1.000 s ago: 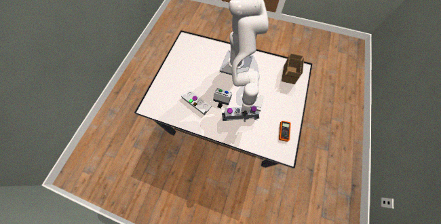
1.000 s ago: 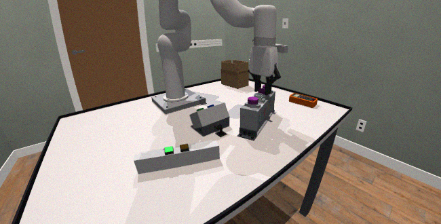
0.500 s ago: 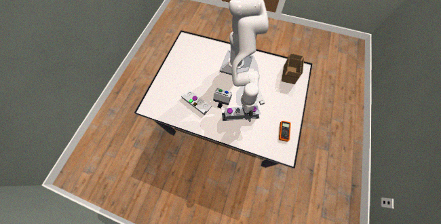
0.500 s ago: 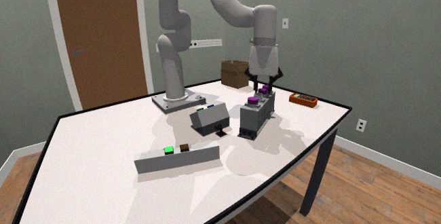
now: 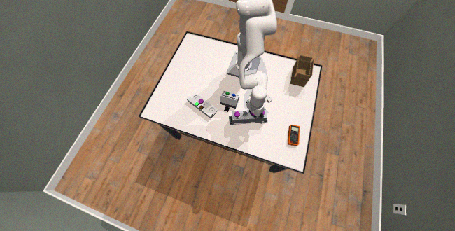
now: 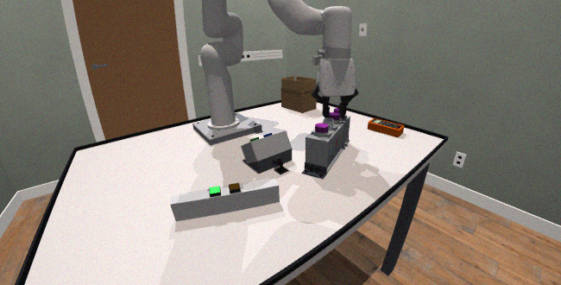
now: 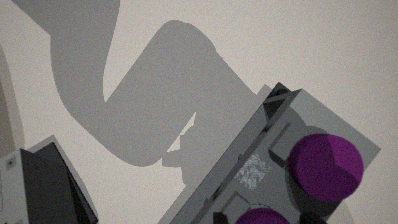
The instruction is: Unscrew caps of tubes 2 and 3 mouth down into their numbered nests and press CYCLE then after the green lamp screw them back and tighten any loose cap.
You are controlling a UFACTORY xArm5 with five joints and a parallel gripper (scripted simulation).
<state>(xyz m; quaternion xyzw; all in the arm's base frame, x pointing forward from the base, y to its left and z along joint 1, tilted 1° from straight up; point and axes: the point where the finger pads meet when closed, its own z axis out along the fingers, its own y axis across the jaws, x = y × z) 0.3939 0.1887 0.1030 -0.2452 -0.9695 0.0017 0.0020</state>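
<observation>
My gripper is now 1 cm above the purple cap. From my hand the other things lie so: key housing 19 cm to the right, 8 cm below, 8 cm behind; blue key 17 cm to the right, 10 cm behind, 6 cm below; grey decapping station 13 cm below, 2 cm to the right, 1 cm ahead.
</observation>
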